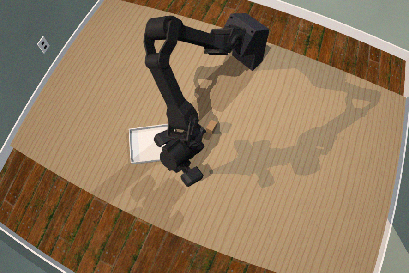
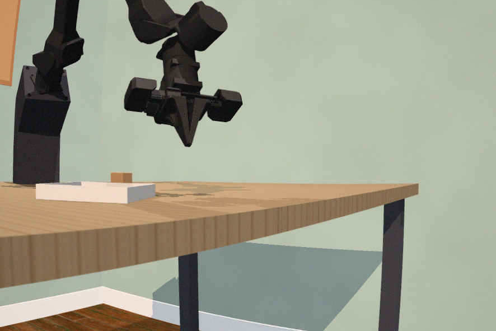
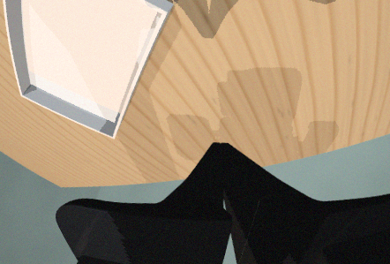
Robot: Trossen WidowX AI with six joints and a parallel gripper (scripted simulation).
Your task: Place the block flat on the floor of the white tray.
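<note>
Right now my hand is 19 cm past the wooden block, 9 cm above it and 7 cm to the right of it. From my hand the other things lie so: white tray: 11 cm to the right, 10 cm below, 8 cm behind.
</note>
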